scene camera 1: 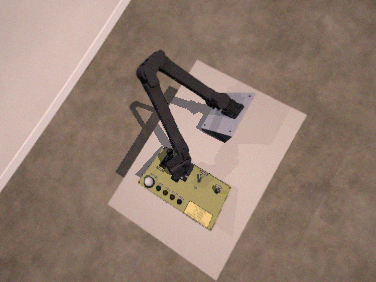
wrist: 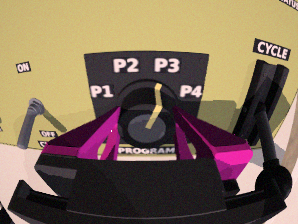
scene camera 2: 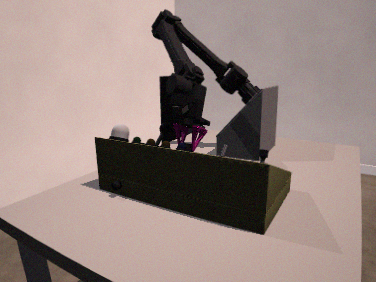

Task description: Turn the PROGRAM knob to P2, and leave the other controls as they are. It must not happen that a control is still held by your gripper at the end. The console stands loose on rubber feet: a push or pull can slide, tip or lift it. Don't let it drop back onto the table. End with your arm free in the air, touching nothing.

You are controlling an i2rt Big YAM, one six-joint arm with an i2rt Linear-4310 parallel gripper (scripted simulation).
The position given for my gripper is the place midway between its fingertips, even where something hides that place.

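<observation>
I can see an olive console in scene camera 1 [scene camera 1: 194, 195], in scene camera 2 [scene camera 2: 244, 194] and in the wrist view [wrist: 69, 69]. My gripper shows in the wrist view [wrist: 146, 112] and also in scene camera 2 [scene camera 2: 186, 150].
</observation>
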